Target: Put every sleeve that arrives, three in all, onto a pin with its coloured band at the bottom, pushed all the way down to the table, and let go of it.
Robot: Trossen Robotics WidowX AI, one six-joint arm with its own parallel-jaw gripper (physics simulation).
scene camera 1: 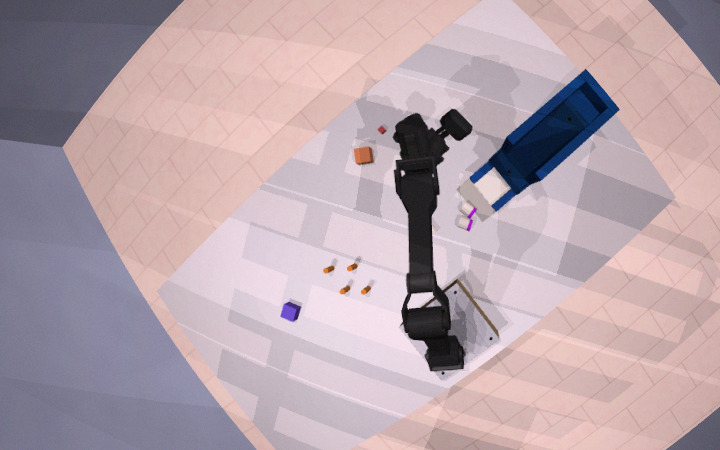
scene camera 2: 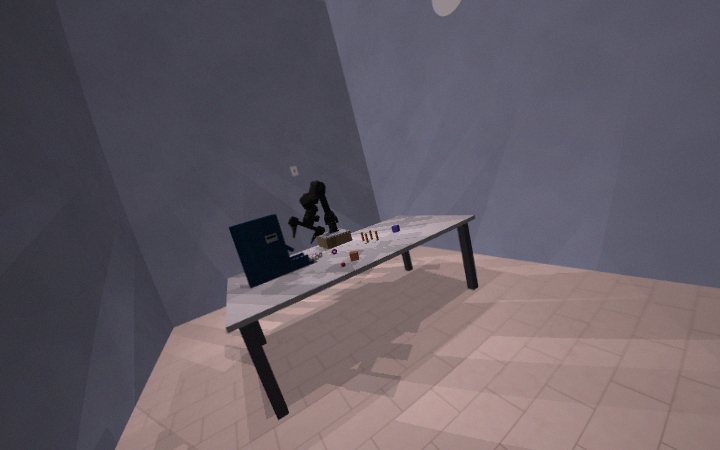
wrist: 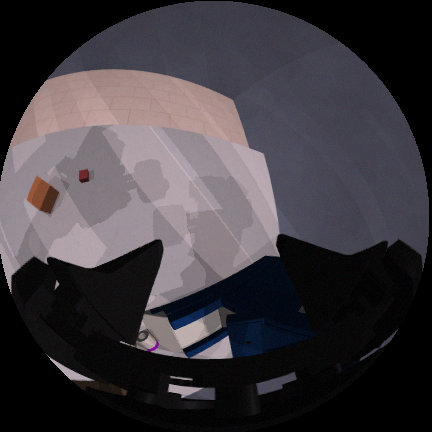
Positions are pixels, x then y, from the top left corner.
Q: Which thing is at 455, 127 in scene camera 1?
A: My gripper.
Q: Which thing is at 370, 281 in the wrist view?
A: My gripper.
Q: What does the orange block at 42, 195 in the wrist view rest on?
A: The table.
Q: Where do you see a blue chute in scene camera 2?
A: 264, 256
